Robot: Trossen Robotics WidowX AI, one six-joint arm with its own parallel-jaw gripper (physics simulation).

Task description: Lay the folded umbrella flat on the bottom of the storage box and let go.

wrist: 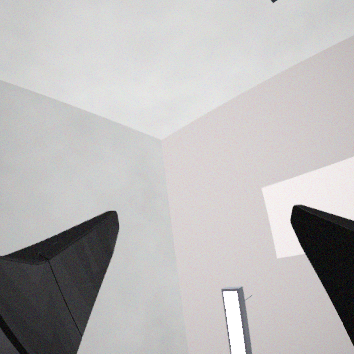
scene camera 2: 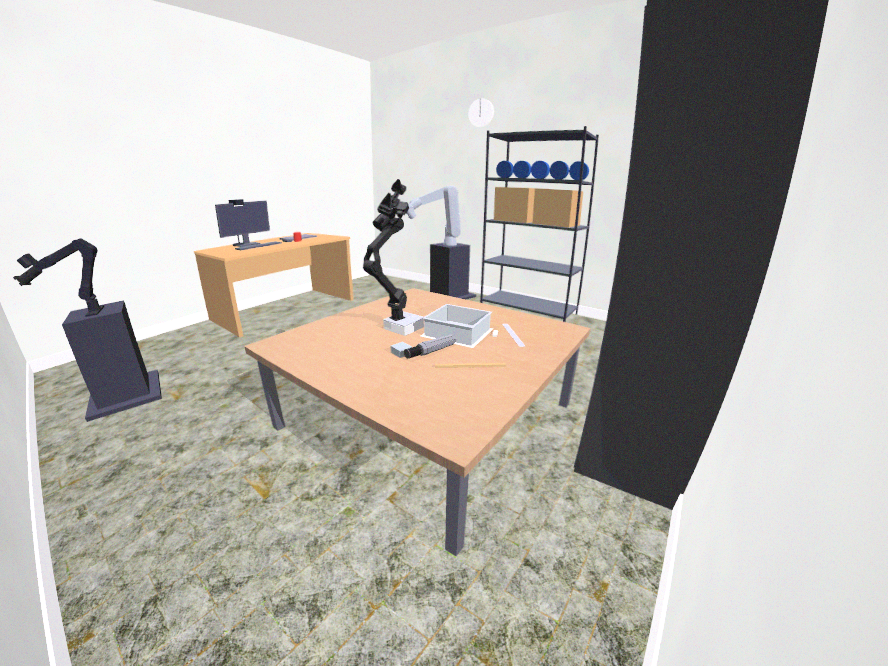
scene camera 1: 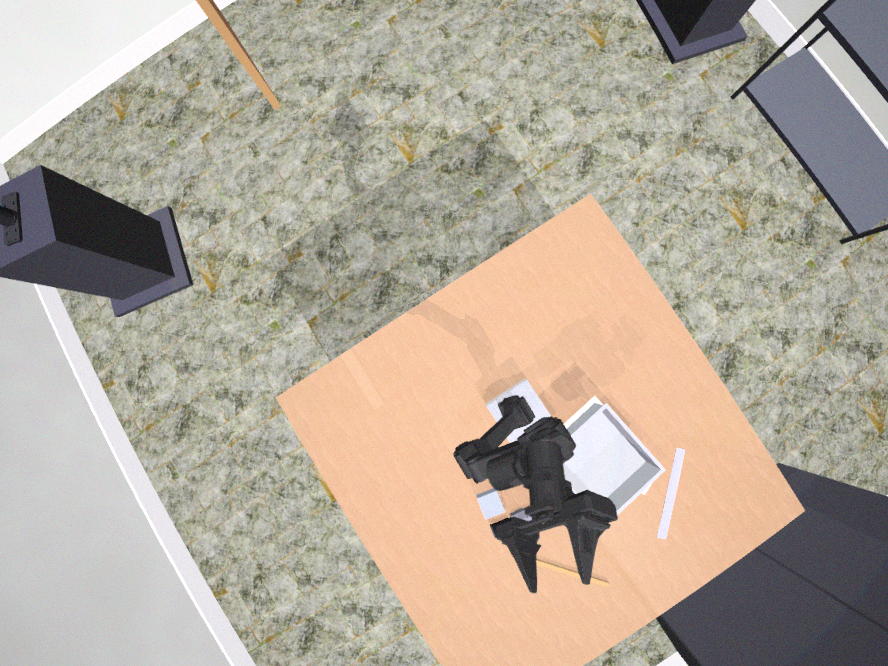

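Pixels of known places: gripper, fingertip midpoint: point(wrist: 206, 217) point(scene camera 2: 394, 186) point(scene camera 1: 558, 589); arm's base at its link origin: point(scene camera 2: 397, 317) point(scene camera 1: 510, 409).
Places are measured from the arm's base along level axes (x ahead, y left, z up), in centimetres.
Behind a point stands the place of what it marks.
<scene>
The folded umbrella point(scene camera 2: 434, 345) {x 36.7, y -5.7, z -1.5 cm}, grey with a black handle, lies on the table in front of the storage box in scene camera 2. In scene camera 1 the arm hides most of it. The storage box point(scene camera 1: 632, 491) {x 36.8, y 25.5, z 2.0 cm} point(scene camera 2: 469, 331) {x 40.7, y 12.5, z 1.6 cm} is grey, open-topped and upright beside the arm's base; its visible floor is bare in scene camera 1. My gripper point(scene camera 1: 560, 587) {x 12.8, y -8.5, z 66.7 cm} point(scene camera 2: 398, 187) {x 12.8, y -8.5, z 66.7 cm} point(wrist: 206, 217) {x 12.8, y -8.5, z 66.7 cm} is open and empty, raised high above the table, with its fingers pointing upward, well apart from the umbrella and the box.
The table point(scene camera 1: 358, 430) {x -10.4, y -49.3, z -5.6 cm} point(scene camera 2: 344, 365) {x 20.3, y -42.5, z -5.7 cm} also holds a small light-blue block point(scene camera 1: 491, 504) {x 26.2, y -16.5, z -2.1 cm} point(scene camera 2: 400, 349) {x 29.2, y -19.1, z -2.1 cm} by the umbrella's handle, a thin yellow stick point(scene camera 2: 469, 365) {x 56.1, y -3.0, z -4.9 cm} in front, a white strip point(scene camera 1: 671, 494) {x 46.4, y 39.6, z -5.5 cm} point(scene camera 2: 513, 334) {x 46.6, y 39.6, z -5.5 cm} beyond the box, and a small white piece point(scene camera 2: 494, 332) {x 39.9, y 32.2, z -4.5 cm} beside it.
</scene>
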